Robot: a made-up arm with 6 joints. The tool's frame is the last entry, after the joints. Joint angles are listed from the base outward.
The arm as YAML. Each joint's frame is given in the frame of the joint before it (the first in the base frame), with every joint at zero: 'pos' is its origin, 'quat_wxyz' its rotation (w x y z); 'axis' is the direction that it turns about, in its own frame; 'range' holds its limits. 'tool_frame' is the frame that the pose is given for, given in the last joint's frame.
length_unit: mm
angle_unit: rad
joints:
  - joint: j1
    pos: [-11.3, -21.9, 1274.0]
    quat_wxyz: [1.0, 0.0, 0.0, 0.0]
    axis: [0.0, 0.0, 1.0]
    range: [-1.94, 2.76]
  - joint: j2
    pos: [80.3, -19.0, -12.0]
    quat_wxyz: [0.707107, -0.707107, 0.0, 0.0]
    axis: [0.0, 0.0, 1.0]
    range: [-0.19, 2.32]
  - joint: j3
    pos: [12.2, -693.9, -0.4]
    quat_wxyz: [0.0, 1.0, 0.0, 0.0]
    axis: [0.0, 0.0, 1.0]
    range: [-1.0, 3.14]
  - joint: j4
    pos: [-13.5, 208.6, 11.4]
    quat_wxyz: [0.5, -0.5, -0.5, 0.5]
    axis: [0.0, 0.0, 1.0]
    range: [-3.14, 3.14]
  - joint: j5
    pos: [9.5, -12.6, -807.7]
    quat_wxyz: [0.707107, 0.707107, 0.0, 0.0]
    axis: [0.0, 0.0, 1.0]
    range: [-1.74, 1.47]
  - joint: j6
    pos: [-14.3, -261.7, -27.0]
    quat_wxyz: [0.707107, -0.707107, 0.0, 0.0]
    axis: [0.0, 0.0, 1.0]
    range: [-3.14, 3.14]
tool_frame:
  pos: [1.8, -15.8, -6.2]
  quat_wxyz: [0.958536, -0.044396, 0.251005, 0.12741]
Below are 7 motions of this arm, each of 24 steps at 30 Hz.
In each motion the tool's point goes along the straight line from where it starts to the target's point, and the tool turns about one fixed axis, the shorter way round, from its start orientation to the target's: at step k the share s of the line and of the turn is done. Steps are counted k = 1, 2, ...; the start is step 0. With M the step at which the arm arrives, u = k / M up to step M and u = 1 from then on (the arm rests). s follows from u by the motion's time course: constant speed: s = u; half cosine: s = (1 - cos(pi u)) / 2; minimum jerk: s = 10 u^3 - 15 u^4 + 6 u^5.
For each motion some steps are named. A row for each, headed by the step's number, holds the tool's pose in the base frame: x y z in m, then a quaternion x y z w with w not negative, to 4 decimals.
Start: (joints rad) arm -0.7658 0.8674 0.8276 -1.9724 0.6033 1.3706
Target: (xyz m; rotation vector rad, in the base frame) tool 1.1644 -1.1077 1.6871 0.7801 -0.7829 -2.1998
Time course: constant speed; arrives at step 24
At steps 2, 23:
2: 1.0502 -1.2750 1.8071 -0.1285 -0.3582 -0.6602 0.6475
23: 1.1592 -1.1153 1.6926 0.2804 -0.3048 -0.8398 0.3509

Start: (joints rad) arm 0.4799 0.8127 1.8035 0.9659 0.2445 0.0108
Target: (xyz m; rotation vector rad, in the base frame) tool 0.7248 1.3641 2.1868 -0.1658 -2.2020 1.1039
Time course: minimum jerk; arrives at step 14
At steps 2, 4, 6, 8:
2: 0.8345 0.4634 2.7358 -0.3749 -0.8683 0.1323 0.2967
4: 0.8209 0.5754 2.6675 -0.3388 -0.8738 0.1709 0.3041
6: 0.7958 0.7812 2.5421 -0.2700 -0.8775 0.2403 0.3152
8: 0.7661 1.0249 2.3936 -0.1853 -0.8708 0.3194 0.3245

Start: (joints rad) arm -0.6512 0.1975 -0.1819 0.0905 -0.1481 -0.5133
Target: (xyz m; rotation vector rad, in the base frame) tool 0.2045 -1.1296 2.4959 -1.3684 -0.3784 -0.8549
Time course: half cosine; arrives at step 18
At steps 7, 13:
7: 0.7220 -0.9211 1.9592 -0.2425 -0.2395 -0.3907 0.8551
13: 0.3423 -1.0741 2.3531 -0.5190 -0.1907 -0.3896 0.7366

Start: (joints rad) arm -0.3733 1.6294 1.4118 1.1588 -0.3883 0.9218
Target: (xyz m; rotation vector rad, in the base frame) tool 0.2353 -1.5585 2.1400 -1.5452 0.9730 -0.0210
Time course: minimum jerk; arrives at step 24
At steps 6, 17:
6: 1.5010 -0.8721 1.2490 -0.7205 0.1808 0.4079 0.5309
17: 0.4502 -1.4419 1.9887 -0.6905 0.3866 0.0645 0.6080

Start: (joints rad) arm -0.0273 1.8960 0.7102 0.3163 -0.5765 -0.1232
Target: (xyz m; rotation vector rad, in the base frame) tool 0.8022 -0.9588 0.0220 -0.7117 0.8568 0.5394
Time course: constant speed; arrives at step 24
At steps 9, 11, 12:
9: 1.0274 -0.4423 0.0815 -0.2036 0.3676 0.2048 0.8840
11: 0.9974 -0.5112 0.0736 -0.2213 0.3727 0.2116 0.8760
12: 0.9824 -0.5456 0.0696 -0.2301 0.3751 0.2149 0.8719

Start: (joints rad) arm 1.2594 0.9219 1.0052 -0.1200 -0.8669 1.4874
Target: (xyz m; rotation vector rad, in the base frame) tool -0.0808 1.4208 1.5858 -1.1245 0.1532 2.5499
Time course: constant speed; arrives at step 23
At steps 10, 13, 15, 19, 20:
10: 0.2325 1.4699 1.6900 -0.3339 -0.1854 0.9069 0.1781
13: 0.1602 1.4585 1.6660 -0.3504 -0.1306 0.9102 0.1782
15: 0.1120 1.4510 1.6500 -0.3608 -0.0938 0.9107 0.1779
19: 0.0156 1.4359 1.6179 -0.3798 -0.0200 0.9078 0.1767
20: -0.0085 1.4321 1.6099 -0.3843 -0.0014 0.9062 0.1762

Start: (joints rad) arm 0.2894 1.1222 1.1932 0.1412 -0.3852 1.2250
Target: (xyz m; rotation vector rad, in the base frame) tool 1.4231 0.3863 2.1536 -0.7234 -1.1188 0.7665
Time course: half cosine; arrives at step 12
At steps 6, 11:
6: 1.5457 0.4151 1.9486 -0.4403 -0.4201 0.4442 0.6575
11: 1.4273 0.3873 2.1466 -0.3312 -0.5033 0.3502 0.7172

